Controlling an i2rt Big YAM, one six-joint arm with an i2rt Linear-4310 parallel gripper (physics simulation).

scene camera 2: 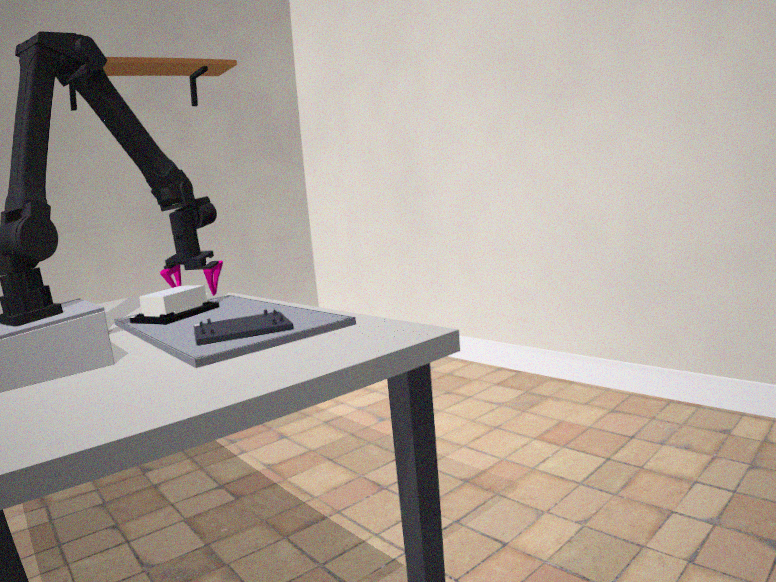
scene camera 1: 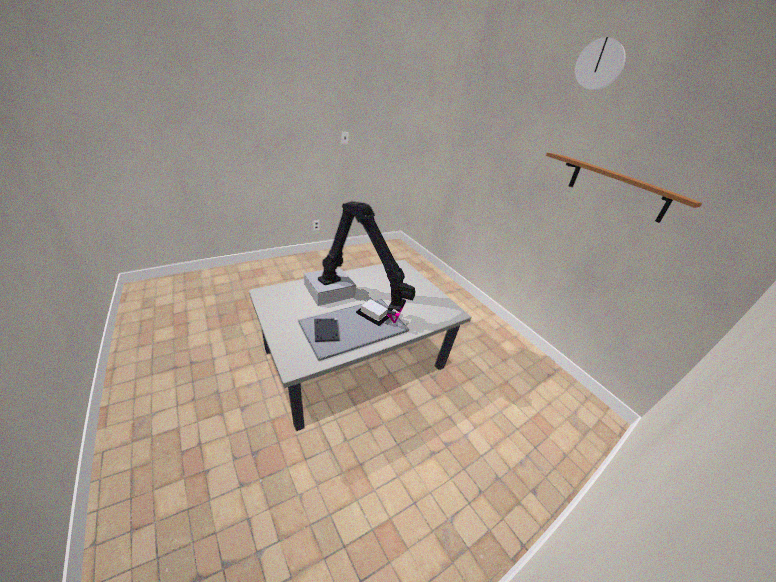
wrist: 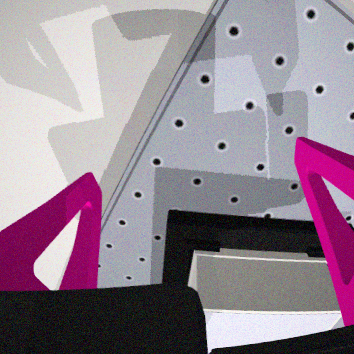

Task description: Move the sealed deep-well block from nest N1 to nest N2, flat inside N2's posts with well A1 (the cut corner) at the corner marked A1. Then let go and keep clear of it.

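Places are measured from the arm's base along level axes (x back, y right, z up), in millimetres.
Where they show: gripper, between the fingertips: [scene camera 1: 396, 317] [wrist: 193, 165]; arm's base, origin of its link: [scene camera 2: 31, 318] [scene camera 1: 329, 280].
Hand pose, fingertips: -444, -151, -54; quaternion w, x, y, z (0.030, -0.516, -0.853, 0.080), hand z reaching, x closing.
Each offset is from my fingertips to the top centre of the thing, as dx, dy, dz. Level surfaces: height alone.
The white sealed block {+110, +75, +34} [scene camera 1: 374, 308] [scene camera 2: 172, 301] [wrist: 270, 285] sits in the black nest N1 [scene camera 2: 206, 309] [wrist: 176, 240] at the board's back part. My gripper [scene camera 1: 394, 315] [scene camera 2: 196, 290] [wrist: 193, 165] is open and empty, its magenta fingers pointing down. Its fingertips are near the block's top height, beside its far end in the scene camera 2 view, and not touching it as far as I can tell. The dark grey nest N2 {+150, +368, +2} [scene camera 1: 326, 330] [scene camera 2: 244, 327] has small upright posts near its corners and holds no block. The cut corner and the A1 mark cannot be made out.
Both nests stand on a grey perforated board {+102, +221, -19} [scene camera 1: 357, 339] [scene camera 2: 322, 322] [wrist: 200, 102] on the light table {dz -32} [scene camera 1: 275, 325] [scene camera 2: 156, 388]. The arm's base stands on a grey box [scene camera 1: 332, 293] [scene camera 2: 56, 353] at the table's back. The wrist view shows part of the block and nest N1.
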